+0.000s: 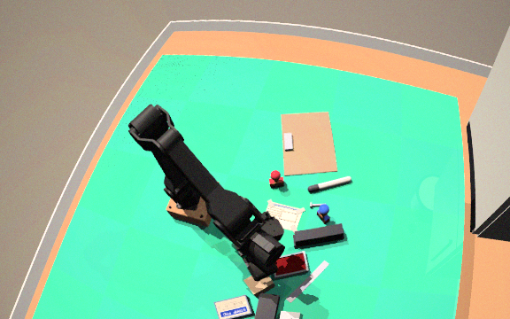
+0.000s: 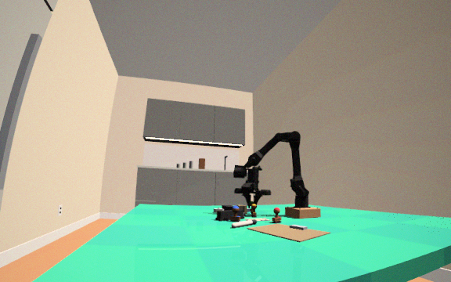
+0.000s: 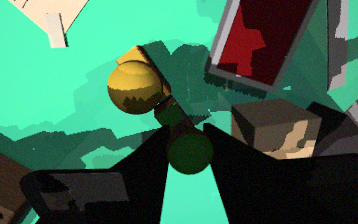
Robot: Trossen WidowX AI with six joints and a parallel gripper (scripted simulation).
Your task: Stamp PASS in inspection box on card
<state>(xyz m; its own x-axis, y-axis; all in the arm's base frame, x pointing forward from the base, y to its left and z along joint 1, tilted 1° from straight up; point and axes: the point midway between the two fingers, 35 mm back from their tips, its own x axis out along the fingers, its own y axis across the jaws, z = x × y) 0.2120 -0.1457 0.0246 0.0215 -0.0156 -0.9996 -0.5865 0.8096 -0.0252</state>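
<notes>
Now: gripper tip 10 mm short of the yellow-knobbed stamp, 40 mm to the right of it and 20 mm above it. Round my gripper tip: red ink pad (90 mm ahead, 10 mm to the right, 30 mm below); green-knobbed stamp (10 mm below); cream card (50 mm ahead, 140 mm to the left, 40 mm below).
</notes>
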